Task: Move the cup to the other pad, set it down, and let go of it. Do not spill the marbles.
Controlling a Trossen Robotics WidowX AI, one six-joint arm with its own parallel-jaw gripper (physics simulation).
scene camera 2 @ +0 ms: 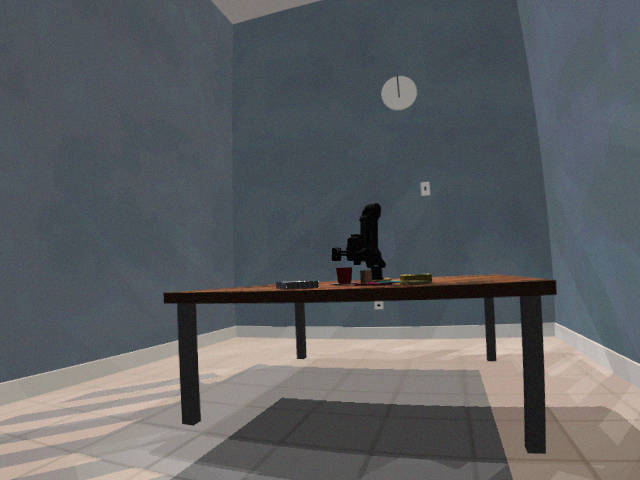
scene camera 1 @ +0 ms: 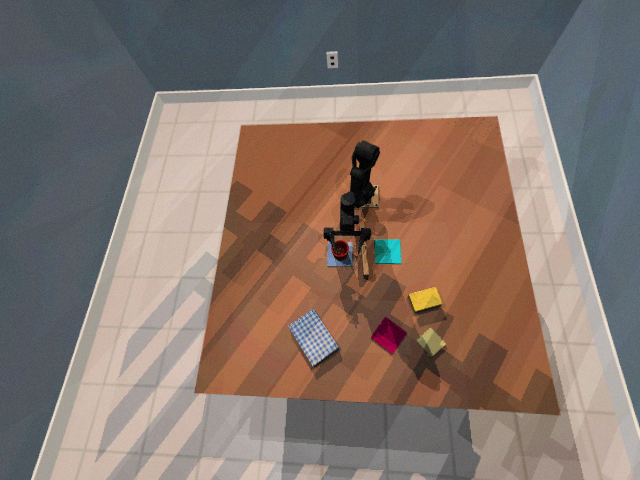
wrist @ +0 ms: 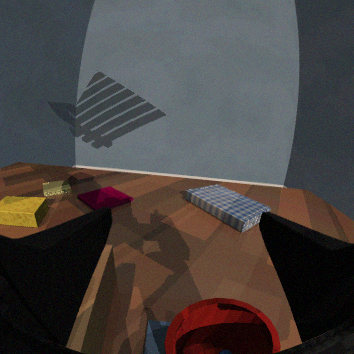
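The red cup stands upright on the blue pad, with small coloured marbles inside it. The other pad, a cyan square, lies to the right of it in the first scene view. My gripper is open and empty. It is above the cup's height in the second scene view, with the cup low between the fingers in the wrist view. The cup's lower part is hidden in the wrist view.
A narrow wooden block stands between the pads. A yellow block, magenta square, pale yellow block and blue checked block lie farther from the arm's base.
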